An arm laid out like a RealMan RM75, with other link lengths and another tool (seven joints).
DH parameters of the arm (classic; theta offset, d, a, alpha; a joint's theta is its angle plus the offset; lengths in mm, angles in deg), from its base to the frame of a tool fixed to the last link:
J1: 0 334.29 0 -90
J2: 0 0 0 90
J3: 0 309.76 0 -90
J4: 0 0 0 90
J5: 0 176.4 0 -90
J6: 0 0 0 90
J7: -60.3 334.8 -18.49 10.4
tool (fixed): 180 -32.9 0 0
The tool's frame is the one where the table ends.
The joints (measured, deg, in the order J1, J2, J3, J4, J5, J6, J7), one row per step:
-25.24 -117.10 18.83 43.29 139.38 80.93 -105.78
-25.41 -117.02 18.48 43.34 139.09 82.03 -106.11
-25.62 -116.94 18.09 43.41 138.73 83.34 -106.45
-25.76 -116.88 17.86 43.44 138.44 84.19 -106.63
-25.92 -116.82 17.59 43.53 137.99 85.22 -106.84
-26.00 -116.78 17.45 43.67 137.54 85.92 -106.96
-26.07 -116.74 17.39 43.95 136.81 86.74 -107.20
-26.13 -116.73 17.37 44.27 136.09 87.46 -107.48
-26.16 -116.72 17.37 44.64 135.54 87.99 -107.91
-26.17 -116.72 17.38 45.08 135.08 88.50 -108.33
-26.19 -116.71 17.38 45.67 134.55 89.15 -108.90
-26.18 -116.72 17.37 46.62 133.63 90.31 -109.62
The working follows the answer.
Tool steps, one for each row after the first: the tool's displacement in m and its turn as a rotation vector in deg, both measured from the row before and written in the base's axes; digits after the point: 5 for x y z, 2 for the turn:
0.00586 -0.00001 0.00067 -0.14 -1.10 -0.25
0.00716 -0.00007 0.00077 -0.18 -1.27 -0.38
0.00485 0.00005 0.00063 -0.10 -0.83 -0.31
0.00613 0.00035 0.00114 -0.04 -1.02 -0.43
0.00435 0.00060 0.00133 0.09 -0.68 -0.37
0.00554 0.00123 0.00218 0.23 -0.84 -0.46
0.00517 0.00130 0.00213 0.25 -0.77 -0.42
0.00359 0.00123 0.00216 0.24 -0.58 -0.16
0.00302 0.00096 0.00212 0.20 -0.46 -0.15
0.00361 0.00115 0.00280 0.24 -0.54 -0.16
0.00633 0.00116 0.00429 0.35 -0.88 -0.47

Tool pose at each row, in the base's axes (x y z in m, rotation vector in deg; rounded; the steps above come from the unrounded poses):
-0.38314 0.37809 -0.02429 -143.12 68.04 30.90
-0.37728 0.37808 -0.02363 -143.02 68.01 29.34
-0.37012 0.37801 -0.02286 -142.86 68.08 27.50
-0.36527 0.37806 -0.02223 -142.68 68.19 26.29
-0.35915 0.37841 -0.02109 -142.34 68.33 24.84
-0.35480 0.37901 -0.01977 -141.96 68.46 23.90
-0.34926 0.38023 -0.01759 -141.38 68.57 22.80
-0.34410 0.38154 -0.01546 -140.81 68.63 21.83
-0.34050 0.38277 -0.01330 -140.44 68.47 21.17
-0.33749 0.38373 -0.01117 -140.13 68.36 20.65
-0.33387 0.38488 -0.00837 -139.76 68.22 20.05
-0.32754 0.38604 -0.00408 -139.05 68.25 18.99

